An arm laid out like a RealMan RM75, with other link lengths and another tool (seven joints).
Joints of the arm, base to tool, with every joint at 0 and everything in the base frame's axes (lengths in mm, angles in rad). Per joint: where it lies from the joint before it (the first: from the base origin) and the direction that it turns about. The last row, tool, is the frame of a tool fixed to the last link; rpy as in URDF.
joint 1: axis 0 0 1 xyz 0.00 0.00 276.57
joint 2: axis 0 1 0 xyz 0.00 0.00 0.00
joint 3: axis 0 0 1 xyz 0.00 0.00 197.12
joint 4: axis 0 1 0 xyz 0.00 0.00 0.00
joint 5: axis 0 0 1 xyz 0.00 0.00 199.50
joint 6: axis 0 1 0 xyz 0.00 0.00 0.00
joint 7: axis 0 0 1 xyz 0.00 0.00 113.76
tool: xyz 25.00 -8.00 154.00 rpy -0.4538 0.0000 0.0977
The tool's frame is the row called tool.
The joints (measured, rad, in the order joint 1, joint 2, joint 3, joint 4, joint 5, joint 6, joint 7), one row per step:
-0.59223, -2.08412, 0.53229, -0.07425, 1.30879, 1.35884, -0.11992
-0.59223, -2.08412, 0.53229, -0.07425, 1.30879, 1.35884, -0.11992
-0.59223, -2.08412, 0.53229, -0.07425, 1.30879, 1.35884, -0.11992
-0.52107, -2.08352, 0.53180, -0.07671, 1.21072, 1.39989, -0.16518
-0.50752, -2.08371, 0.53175, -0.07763, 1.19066, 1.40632, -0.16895
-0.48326, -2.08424, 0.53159, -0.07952, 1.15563, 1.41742, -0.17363
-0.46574, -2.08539, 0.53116, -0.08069, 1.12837, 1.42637, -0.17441
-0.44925, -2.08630, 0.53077, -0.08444, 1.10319, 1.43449, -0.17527
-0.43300, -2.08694, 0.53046, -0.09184, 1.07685, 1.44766, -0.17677
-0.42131, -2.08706, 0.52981, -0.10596, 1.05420, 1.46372, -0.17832
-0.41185, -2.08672, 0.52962, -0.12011, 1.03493, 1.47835, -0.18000
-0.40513, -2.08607, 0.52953, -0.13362, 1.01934, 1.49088, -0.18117
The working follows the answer.
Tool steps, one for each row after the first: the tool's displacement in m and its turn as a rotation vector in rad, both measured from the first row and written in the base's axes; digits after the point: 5 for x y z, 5 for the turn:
0.00000, 0.00000, 0.00000, 0.00000, 0.00000, 0.00000
0.00000, 0.00000, 0.00000, 0.00000, 0.00000, 0.00000
-0.03034, -0.00295, 0.02769, 0.06489, -0.09899, 0.10629
-0.03667, -0.00396, 0.03286, 0.08053, -0.11343, 0.12657
-0.04811, -0.00637, 0.04178, 0.10909, -0.13657, 0.16213
-0.05636, -0.00849, 0.04861, 0.13313, -0.15222, 0.18732
-0.06440, -0.01106, 0.05438, 0.15404, -0.16754, 0.21242
-0.07179, -0.01452, 0.06042, 0.17571, -0.18710, 0.23573
-0.07695, -0.01826, 0.06483, 0.19209, -0.20976, 0.25407
-0.08123, -0.02172, 0.06835, 0.20531, -0.22995, 0.26957
-0.08444, -0.02461, 0.07096, 0.21548, -0.24691, 0.28179

Tool pose at each row, in the base's axes (x y z in m, rotation vector in rad; rounded; the steps above come from the unrounded poses):
-0.14326, 0.39909, -0.00298, -2.42931, 0.13440, -0.77515
-0.14326, 0.39909, -0.00298, -2.42931, 0.13440, -0.77515
-0.14326, 0.39909, -0.00298, -2.42931, 0.13440, -0.77515
-0.17360, 0.39615, 0.02471, -2.31168, -0.00791, -0.82817
-0.17993, 0.39513, 0.02989, -2.28756, -0.03144, -0.83157
-0.19137, 0.39272, 0.03880, -2.24487, -0.07088, -0.83438
-0.19962, 0.39060, 0.04564, -2.21128, -0.09665, -0.83424
-0.20766, 0.38803, 0.05140, -2.18052, -0.12307, -0.83440
-0.21505, 0.38457, 0.05744, -2.14721, -0.14835, -0.83965
-0.22021, 0.38084, 0.06185, -2.11794, -0.17092, -0.85173
-0.22449, 0.37738, 0.06537, -2.09309, -0.19044, -0.86299
-0.22771, 0.37449, 0.06799, -2.07309, -0.20618, -0.87290

